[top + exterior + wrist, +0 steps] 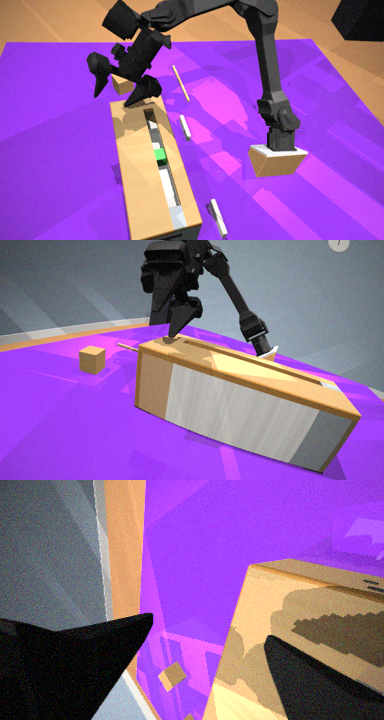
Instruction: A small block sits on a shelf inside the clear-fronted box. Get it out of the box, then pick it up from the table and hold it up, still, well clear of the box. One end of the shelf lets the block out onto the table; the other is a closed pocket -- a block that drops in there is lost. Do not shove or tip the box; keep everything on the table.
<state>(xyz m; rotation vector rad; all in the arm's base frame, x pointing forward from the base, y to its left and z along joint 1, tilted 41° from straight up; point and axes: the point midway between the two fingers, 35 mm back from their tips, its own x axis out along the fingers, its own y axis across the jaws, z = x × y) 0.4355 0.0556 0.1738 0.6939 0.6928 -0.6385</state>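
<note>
The green block lies 130 mm behind my gripper tip, 110 mm to the left of it and 80 mm below it. From my gripper tip the other things lie so: long box 140 mm behind, 120 mm to the left, 110 mm below; then thin tan stick 190 mm behind, 280 mm to the right, 170 mm below.
</note>
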